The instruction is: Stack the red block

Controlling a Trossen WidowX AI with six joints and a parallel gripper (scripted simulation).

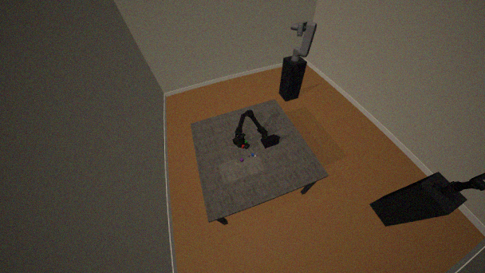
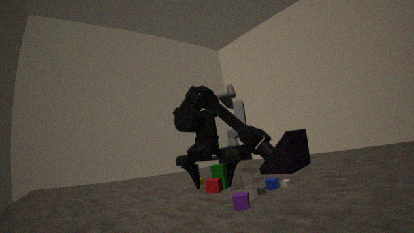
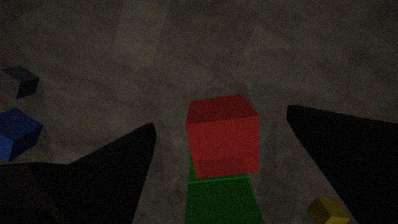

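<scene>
Now: gripper tip 10 mm below the red block and 10 mm past it. Round my gripper tip: blue block 140 mm to the left, 70 mm behind; yellow block 140 mm to the right, 60 mm behind; dark grey block 140 mm to the left, 30 mm behind, 10 mm below.
</scene>
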